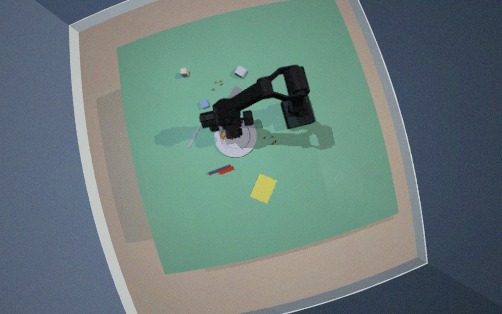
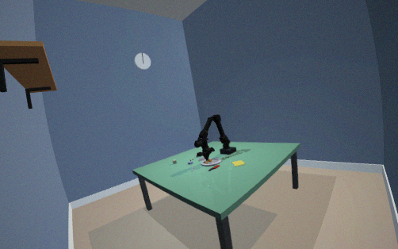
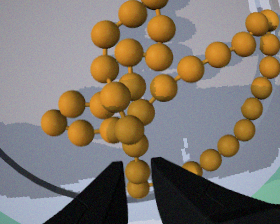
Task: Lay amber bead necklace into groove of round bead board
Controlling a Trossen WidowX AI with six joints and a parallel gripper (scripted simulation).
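Right now the round grey bead board is 5 cm to the left of my gripper tip, 1 cm below it and 1 cm behind it. Round my gripper tip: grey rod: 19 cm ahead, 4 cm to the left, 1 cm below; blue block: 14 cm ahead, 11 cm to the right, 1 cm below; grey plate: 14 cm to the right, 2 cm behind, 1 cm below.
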